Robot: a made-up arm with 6 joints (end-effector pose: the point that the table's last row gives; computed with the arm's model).
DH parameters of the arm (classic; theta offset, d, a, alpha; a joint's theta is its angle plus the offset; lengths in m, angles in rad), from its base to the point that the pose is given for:
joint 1: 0 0.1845 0 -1.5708
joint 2: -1.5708 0 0.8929 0
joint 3: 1.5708 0.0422 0 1.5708
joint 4: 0 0.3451 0 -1.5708
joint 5: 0 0 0 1.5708
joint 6: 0 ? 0 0
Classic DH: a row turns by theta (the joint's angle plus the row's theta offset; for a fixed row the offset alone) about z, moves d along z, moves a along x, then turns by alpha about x.
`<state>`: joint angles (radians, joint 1 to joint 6).
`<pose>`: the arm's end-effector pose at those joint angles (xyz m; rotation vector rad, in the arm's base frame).
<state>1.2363 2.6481 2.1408 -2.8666 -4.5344 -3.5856</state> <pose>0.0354 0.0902 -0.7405 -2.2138 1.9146 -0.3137</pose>
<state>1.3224 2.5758 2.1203 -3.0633 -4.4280 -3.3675</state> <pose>0.0170 0.1862 -0.7389 -1.9974 2.0213 0.1291</pose>
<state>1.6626 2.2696 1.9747 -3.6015 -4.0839 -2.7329</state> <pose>-0.1515 0.5107 -0.6114 -1.4280 2.0651 1.6688</pose>
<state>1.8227 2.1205 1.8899 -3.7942 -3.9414 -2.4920</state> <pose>-0.2763 0.6031 -0.5023 1.1251 -1.7523 -2.0953</pose>
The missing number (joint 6, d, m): 0.1723
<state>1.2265 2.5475 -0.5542 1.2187 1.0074 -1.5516</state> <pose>0.1279 0.8868 -0.7805 -2.1847 1.1977 1.4116</pose>
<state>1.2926 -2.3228 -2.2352 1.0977 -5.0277 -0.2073</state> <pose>-0.2549 -0.2078 -0.5605 1.3695 -1.9672 -1.3112</pose>
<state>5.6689 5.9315 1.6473 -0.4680 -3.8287 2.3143</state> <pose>-0.0671 0.0387 0.9865 -2.8574 0.0842 1.0589</pose>
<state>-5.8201 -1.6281 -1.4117 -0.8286 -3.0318 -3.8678</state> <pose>-0.8271 -0.3502 -0.0409 -0.2123 -0.1488 -2.5616</pose>
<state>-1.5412 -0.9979 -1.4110 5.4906 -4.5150 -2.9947</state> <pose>-0.1091 1.0440 0.5164 -1.1143 -0.0145 1.9939</pose>
